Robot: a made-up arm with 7 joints. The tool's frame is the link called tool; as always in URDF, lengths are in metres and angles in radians. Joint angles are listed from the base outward.
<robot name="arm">
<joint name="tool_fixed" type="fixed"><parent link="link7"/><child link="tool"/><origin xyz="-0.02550 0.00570 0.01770" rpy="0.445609 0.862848 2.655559"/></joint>
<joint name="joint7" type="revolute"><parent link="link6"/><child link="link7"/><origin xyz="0.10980 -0.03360 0.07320" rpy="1.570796 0.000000 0.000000"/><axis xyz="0 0 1"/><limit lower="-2.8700" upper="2.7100"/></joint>
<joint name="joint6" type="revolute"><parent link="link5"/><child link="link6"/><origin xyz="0.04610 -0.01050 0.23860" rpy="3.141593 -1.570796 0.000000"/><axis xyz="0 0 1"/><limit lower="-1.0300" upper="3.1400"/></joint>
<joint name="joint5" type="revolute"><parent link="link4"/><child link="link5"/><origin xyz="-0.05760 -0.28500 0.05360" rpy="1.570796 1.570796 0.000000"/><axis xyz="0 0 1"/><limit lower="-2.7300" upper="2.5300"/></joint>
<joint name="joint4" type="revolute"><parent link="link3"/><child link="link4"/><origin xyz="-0.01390 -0.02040 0.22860" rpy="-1.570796 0.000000 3.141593"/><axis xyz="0 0 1"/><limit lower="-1.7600" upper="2.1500"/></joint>
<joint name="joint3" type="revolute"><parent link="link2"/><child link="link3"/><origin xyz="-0.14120 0.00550 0.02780" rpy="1.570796 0.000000 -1.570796"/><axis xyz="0 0 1"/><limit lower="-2.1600" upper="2.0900"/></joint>
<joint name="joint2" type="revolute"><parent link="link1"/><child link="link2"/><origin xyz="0.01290 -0.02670 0.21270" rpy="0.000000 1.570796 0.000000"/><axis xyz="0 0 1"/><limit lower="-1.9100" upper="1.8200"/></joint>
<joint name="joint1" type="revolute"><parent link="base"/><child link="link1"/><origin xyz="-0.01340 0.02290 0.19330" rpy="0.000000 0.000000 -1.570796"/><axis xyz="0 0 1"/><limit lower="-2.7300" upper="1.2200"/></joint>
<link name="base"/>
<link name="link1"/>
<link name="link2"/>
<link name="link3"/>
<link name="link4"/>
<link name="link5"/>
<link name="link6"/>
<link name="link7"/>
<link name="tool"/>
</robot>
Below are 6 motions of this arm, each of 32 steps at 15 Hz.
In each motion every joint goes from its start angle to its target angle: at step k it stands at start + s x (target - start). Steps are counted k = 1, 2, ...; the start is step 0. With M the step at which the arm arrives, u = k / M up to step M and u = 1 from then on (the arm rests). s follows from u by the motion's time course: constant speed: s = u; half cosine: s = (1 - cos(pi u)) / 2; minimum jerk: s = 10 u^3 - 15 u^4 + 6 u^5.
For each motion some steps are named. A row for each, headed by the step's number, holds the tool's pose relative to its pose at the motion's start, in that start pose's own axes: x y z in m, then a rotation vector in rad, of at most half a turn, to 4 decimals.
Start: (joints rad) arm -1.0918 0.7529 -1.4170 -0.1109 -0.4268 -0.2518 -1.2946
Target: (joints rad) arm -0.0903 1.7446 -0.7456 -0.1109 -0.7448 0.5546 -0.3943
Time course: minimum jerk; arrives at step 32
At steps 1, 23, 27, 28, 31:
1: 0.0000 0.0002 0.0003 -0.0003 -0.0002 0.0004
23: -0.5722 0.8373 0.4851 -1.4474 -0.0263 0.7729
27: -0.6453 0.9695 0.4486 -1.6427 0.0762 0.7954
28: -0.6534 0.9860 0.4425 -1.6661 0.0912 0.7971
31: -0.6624 1.0048 0.4352 -1.6928 0.1090 0.7987

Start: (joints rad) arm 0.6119 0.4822 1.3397 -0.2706 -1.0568 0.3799 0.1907
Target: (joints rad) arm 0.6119 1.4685 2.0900 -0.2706 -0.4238 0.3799 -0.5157
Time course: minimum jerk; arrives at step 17
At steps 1, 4, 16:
1: 0.0005 -0.0004 -0.0010 -0.0012 -0.0029 -0.0010
4: 0.0255 -0.0161 -0.0456 -0.0522 -0.1396 -0.0467
16: 0.4422 -0.0252 -0.5028 -0.2448 -1.7948 -0.5066

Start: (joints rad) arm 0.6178 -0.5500 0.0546 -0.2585 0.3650 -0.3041 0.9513
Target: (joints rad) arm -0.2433 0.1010 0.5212 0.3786 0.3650 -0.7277 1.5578
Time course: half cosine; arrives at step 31
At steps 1, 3, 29, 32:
1: 0.0006 -0.0008 -0.0004 -0.0014 0.0013 0.0020
3: 0.0058 -0.0069 -0.0032 -0.0120 0.0116 0.0177
29: 0.2143 0.0455 -0.0365 -0.2753 0.4611 0.8073
32: 0.2144 0.0486 -0.0353 -0.2756 0.4659 0.8179

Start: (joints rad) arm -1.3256 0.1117 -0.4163 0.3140 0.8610 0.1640 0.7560
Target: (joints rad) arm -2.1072 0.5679 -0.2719 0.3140 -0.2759 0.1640 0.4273
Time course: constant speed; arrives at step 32
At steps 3, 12, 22, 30, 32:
3: 0.0428 0.0013 -0.0407 0.1433 -0.0521 0.0913
12: 0.1791 0.0557 -0.1435 0.5761 -0.1766 0.3773
22: 0.3208 0.1977 -0.2031 1.0509 -0.2616 0.7209
30: 0.4062 0.3561 -0.1945 1.4142 -0.2922 1.0211
32: 0.4219 0.3994 -0.1836 1.5012 -0.2951 1.1004

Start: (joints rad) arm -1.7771 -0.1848 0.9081 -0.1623 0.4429 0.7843 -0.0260
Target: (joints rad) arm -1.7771 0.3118 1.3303 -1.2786 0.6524 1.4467 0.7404
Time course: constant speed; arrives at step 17
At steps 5, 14, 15, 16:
5: 0.0387 -0.0299 -0.2887 -0.2402 -0.5271 0.3237
14: 0.3544 -0.1017 -0.5840 -1.0036 -1.4558 0.6754
15: 0.3976 -0.1087 -0.5929 -1.1062 -1.5555 0.6924
16: 0.4408 -0.1149 -0.5970 -1.2109 -1.6545 0.7044

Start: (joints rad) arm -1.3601 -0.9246 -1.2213 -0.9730 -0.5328 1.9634 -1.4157
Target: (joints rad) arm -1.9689 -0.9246 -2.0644 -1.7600 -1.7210 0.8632 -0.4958
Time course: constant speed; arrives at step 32
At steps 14, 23, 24, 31, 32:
14: -0.0834 -0.3555 -0.0810 0.2468 -0.3944 -0.0196
23: -0.0175 -0.5665 -0.1944 0.3616 -0.3663 -0.0342
24: -0.0040 -0.5871 -0.2062 0.3687 -0.3507 -0.0297
31: 0.1183 -0.7096 -0.2723 0.3686 -0.1904 0.0464
32: 0.1391 -0.7238 -0.2787 0.3604 -0.1619 0.0636

